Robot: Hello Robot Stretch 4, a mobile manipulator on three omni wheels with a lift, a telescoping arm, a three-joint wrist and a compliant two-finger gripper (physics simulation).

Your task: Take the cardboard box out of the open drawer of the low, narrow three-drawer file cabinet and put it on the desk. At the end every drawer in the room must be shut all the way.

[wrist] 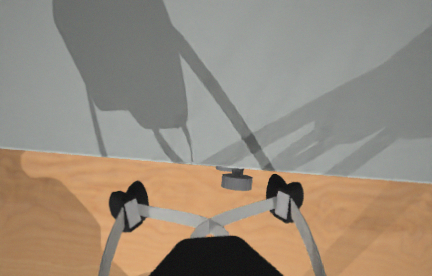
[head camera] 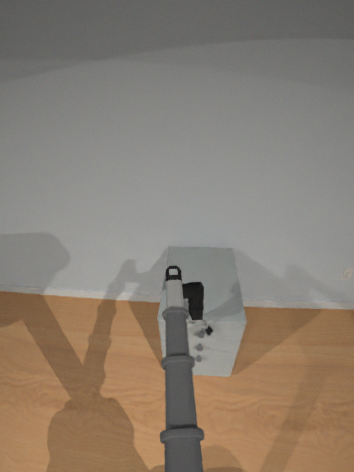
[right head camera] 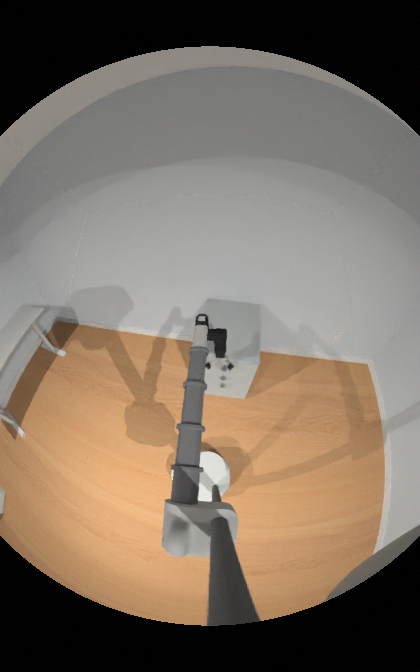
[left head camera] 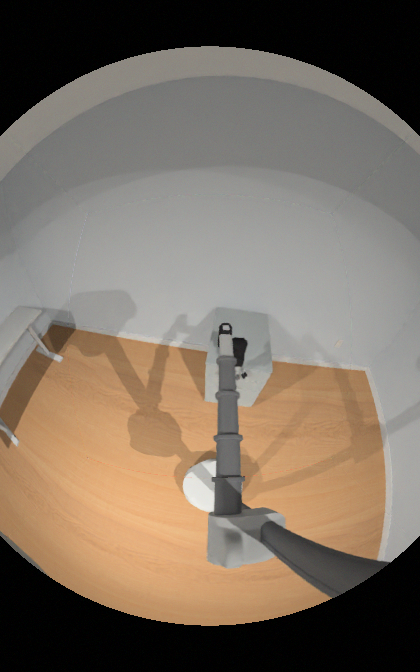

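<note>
A pale grey cabinet (head camera: 220, 300) (left head camera: 257, 345) (right head camera: 245, 330) (wrist: 30, 100) stands against the wall, with three round knobs down its front. Its drawer fronts look flush where they show; the arm hides part of them in the head view. The top knob (head camera: 201, 334) (right head camera: 223, 368) (wrist: 237, 181) sticks out below the top's front edge. My gripper (head camera: 197, 326) (right head camera: 219, 366) (wrist: 207, 193) is open and empty, pointing down just in front of that edge. In the wrist view the knob lies ahead of the fingertips, between them sideways. The cardboard box does not show.
A white table-like piece (left head camera: 15, 332) (right head camera: 20, 332), possibly the desk, stands along the left wall. A white round object (left head camera: 199, 487) (right head camera: 216, 475) is on the floor under the arm. The room's right wall meets the back wall right of the cabinet.
</note>
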